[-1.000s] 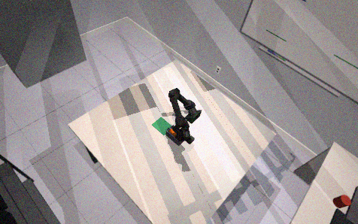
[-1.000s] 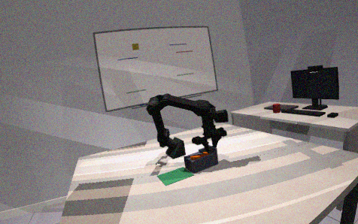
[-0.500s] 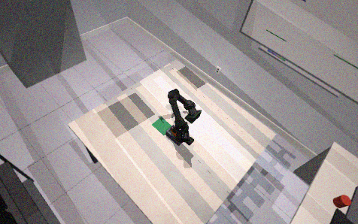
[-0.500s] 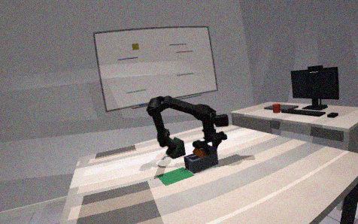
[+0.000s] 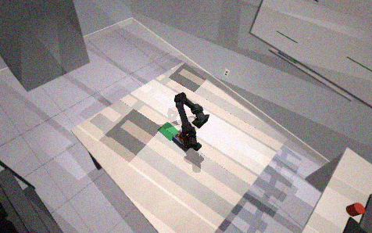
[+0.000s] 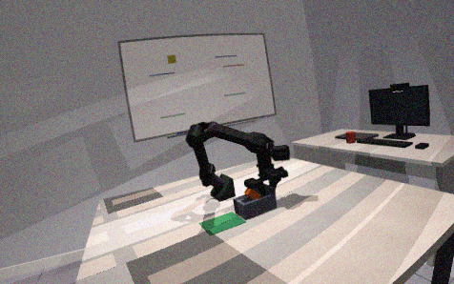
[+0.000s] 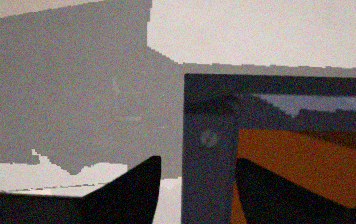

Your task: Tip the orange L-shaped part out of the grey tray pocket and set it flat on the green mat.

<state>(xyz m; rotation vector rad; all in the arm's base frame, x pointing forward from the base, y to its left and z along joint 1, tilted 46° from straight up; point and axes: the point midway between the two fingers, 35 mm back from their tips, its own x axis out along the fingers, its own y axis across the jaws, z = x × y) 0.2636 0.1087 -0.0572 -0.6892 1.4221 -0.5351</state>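
Right now the orange L-shaped part is 50 mm to the right of my gripper tip and 10 mm above it. The rest, counted from my gripper tip: green mat (220 mm to the right, 50 mm below, 10 mm ahead).
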